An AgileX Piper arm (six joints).
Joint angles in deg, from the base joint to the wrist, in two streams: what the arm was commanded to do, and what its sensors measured. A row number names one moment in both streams.
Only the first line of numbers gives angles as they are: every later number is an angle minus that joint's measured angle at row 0.
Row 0, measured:
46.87 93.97 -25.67 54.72 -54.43 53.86
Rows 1 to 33, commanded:
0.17 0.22 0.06 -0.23 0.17 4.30
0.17 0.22 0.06 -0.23 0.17 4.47
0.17 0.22 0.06 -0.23 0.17 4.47
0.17 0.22 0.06 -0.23 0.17 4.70
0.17 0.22 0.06 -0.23 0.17 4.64
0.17 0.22 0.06 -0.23 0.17 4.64
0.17 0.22 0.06 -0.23 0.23 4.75
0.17 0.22 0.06 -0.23 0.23 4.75
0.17 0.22 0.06 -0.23 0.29 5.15
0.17 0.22 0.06 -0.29 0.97 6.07
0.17 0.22 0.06 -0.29 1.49 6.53
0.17 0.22 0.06 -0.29 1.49 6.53
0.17 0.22 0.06 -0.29 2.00 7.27
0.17 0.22 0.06 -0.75 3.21 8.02
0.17 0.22 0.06 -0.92 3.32 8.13
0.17 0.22 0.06 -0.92 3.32 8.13
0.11 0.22 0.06 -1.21 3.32 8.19
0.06 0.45 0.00 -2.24 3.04 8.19
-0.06 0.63 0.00 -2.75 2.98 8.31
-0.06 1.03 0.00 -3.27 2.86 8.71
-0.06 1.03 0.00 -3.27 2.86 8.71
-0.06 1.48 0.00 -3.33 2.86 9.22
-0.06 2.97 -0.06 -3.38 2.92 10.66
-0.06 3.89 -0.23 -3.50 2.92 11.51
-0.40 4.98 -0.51 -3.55 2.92 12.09
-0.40 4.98 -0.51 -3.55 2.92 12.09
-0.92 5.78 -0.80 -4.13 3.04 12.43
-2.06 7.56 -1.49 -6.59 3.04 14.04
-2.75 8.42 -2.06 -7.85 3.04 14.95
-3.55 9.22 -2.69 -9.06 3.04 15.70
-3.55 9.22 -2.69 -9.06 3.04 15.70
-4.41 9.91 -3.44 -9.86 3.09 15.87
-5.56 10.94 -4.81 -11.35 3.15 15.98
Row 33, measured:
-3.96 9.79 -2.92 -8.31 3.09 15.18
